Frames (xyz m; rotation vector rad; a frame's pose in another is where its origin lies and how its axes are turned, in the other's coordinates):
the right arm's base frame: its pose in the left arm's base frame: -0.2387 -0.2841 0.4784 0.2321 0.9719 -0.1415
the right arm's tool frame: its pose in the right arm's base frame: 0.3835 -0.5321 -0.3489 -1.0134 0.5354 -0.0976
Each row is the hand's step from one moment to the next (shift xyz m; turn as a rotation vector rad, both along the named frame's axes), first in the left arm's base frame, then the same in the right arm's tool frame.
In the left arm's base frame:
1: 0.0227 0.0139 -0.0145 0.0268 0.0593 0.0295
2: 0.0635 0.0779 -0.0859 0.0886 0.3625 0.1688
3: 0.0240 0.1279 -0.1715 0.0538 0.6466 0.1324
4: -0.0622 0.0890 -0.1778 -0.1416 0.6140 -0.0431
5: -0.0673 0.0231 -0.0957 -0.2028 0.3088 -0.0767
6: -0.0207 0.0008 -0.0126 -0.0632 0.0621 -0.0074
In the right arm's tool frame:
1: 0.0134 -0.0007 0.0272 -0.0390 0.0194 0.0566
2: 0.0726 0.0375 0.1039 -0.2352 0.1692 0.2894
3: 0.1400 0.1199 0.1112 -0.2675 0.4086 0.4472
4: 0.1455 0.1476 0.0207 -0.1112 0.5510 0.2880
5: 0.0803 0.0827 -0.0306 -0.0168 0.3739 0.0476
6: 0.0098 0.0168 -0.0145 -0.0136 0.0875 -0.0081

